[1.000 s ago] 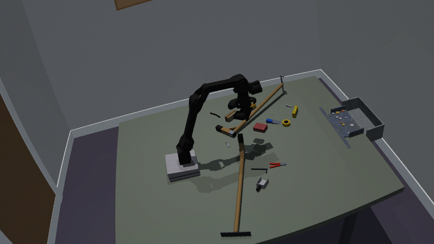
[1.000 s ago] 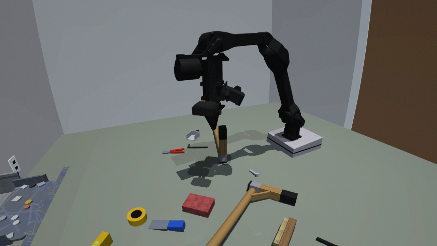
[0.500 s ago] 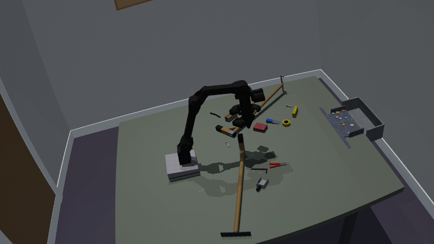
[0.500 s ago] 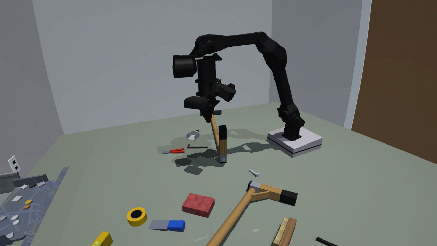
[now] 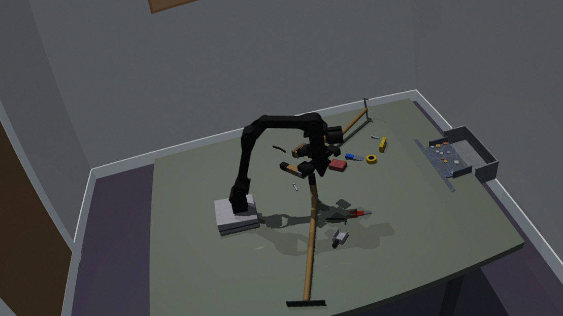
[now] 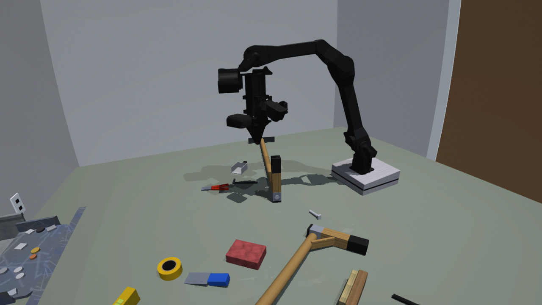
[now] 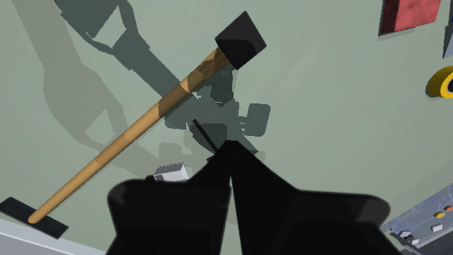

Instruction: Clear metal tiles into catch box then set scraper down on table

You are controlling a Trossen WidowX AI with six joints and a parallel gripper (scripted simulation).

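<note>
My gripper tip is 210 mm to the left of the long scraper, 120 mm past it and 110 mm above it. The rest, counted from my gripper tip: hex key 170 mm below, 110 mm to the right, 40 mm ahead; then metal bracket 220 mm to the right, 160 mm below, 10 mm behind; then red block 250 mm to the left, 160 mm below, 140 mm ahead.
</note>
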